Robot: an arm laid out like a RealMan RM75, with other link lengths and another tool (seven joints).
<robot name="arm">
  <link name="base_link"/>
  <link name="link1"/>
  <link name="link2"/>
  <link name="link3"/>
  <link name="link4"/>
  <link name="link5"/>
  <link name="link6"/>
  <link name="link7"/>
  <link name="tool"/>
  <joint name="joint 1" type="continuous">
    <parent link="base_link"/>
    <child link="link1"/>
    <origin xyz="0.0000 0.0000 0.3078" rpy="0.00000 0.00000 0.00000"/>
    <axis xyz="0 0 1"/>
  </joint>
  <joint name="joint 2" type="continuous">
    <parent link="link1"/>
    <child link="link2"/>
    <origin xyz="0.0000 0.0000 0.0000" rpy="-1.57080 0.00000 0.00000"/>
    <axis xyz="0 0 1"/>
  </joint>
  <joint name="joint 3" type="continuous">
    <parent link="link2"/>
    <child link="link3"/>
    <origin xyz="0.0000 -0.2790 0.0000" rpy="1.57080 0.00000 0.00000"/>
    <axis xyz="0 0 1"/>
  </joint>
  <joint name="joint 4" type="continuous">
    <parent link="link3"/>
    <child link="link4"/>
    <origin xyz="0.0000 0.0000 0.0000" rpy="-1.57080 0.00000 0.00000"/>
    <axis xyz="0 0 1"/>
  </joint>
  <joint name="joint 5" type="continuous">
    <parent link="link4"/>
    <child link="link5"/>
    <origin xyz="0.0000 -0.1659 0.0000" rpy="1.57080 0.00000 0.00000"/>
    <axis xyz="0 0 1"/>
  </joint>
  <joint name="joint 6" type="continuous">
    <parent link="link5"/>
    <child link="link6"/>
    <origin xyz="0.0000 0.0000 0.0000" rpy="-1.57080 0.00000 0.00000"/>
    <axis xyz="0 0 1"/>
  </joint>
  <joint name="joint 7" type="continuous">
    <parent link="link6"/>
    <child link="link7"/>
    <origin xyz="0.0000 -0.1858 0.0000" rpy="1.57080 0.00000 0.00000"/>
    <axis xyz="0 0 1"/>
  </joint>
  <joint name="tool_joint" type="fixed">
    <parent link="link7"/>
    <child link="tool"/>
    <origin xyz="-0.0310 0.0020 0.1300" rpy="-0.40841 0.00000 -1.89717"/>
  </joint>
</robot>
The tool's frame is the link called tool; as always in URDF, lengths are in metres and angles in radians. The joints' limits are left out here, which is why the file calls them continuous.
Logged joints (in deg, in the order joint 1, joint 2, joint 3, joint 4, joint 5, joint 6, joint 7), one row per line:
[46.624 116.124 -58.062 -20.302 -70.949 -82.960 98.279]
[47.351 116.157 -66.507 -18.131 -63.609 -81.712 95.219]
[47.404 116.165 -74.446 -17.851 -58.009 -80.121 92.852]
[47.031 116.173 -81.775 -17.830 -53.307 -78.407 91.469]
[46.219 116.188 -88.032 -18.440 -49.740 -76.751 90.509]
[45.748 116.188 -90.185 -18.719 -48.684 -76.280 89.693]
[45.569 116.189 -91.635 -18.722 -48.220 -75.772 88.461]
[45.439 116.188 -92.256 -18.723 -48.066 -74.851 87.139]
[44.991 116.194 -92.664 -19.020 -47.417 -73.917 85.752]
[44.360 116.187 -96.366 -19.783 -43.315 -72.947 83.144]
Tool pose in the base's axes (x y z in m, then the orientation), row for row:
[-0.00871 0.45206 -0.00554 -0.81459 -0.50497 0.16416 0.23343]
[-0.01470 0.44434 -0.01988 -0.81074 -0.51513 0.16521 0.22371]
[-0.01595 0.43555 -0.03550 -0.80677 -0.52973 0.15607 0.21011]
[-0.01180 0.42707 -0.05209 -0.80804 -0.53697 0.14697 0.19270]
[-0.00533 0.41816 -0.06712 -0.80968 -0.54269 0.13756 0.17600]
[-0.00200 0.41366 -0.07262 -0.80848 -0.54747 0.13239 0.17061]
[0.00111 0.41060 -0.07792 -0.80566 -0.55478 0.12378 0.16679]
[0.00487 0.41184 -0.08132 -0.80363 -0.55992 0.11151 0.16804]
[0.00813 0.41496 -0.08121 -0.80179 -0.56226 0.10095 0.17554]
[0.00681 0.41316 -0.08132 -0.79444 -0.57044 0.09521 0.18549]
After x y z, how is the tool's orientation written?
As a quaternion, x y z w.
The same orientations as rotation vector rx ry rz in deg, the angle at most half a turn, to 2 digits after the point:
[-128.18 -79.46 25.83]
[-128.22 -81.47 26.13]
[-128.52 -84.39 24.86]
[-129.93 -86.34 23.63]
[-131.38 -88.06 22.32]
[-131.57 -89.10 21.55]
[-131.39 -90.47 20.19]
[-130.97 -91.25 18.17]
[-130.13 -91.25 16.38]
[-128.24 -92.08 15.37]

